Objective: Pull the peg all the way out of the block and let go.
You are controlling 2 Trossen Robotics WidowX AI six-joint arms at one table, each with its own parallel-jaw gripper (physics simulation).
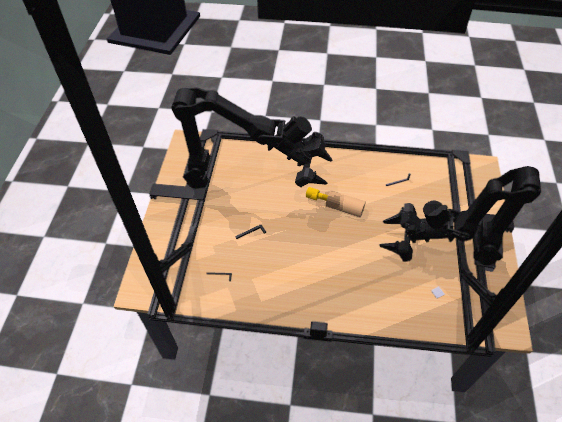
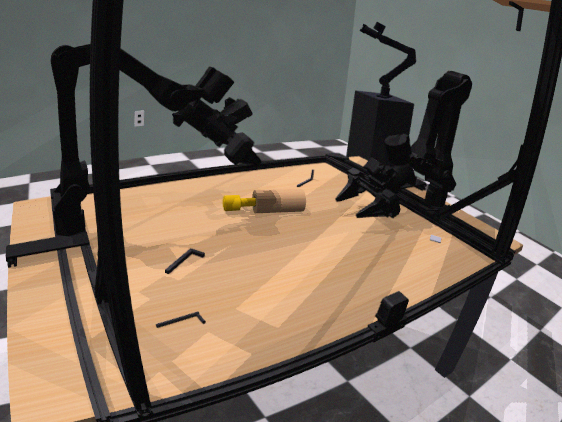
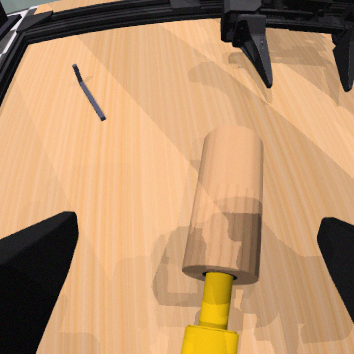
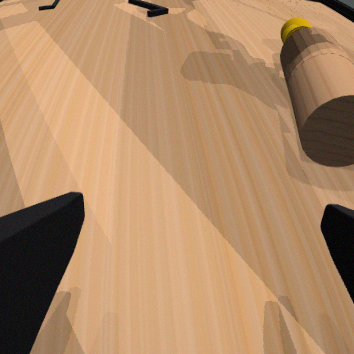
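A yellow peg with a thick head lies in line with a round wooden block. Its thinner shaft enters the hole in the block's end, and part of the shaft shows outside. The block lies on its side on the table. My left gripper is open and empty, above the table near the peg's head. My right gripper is open and empty, low over the table, beyond the block's plain end.
Black L-shaped keys lie on the table: one left of centre, one nearer the front left, one at the back right. A small pale square lies at the right. Black frame rails border the work area.
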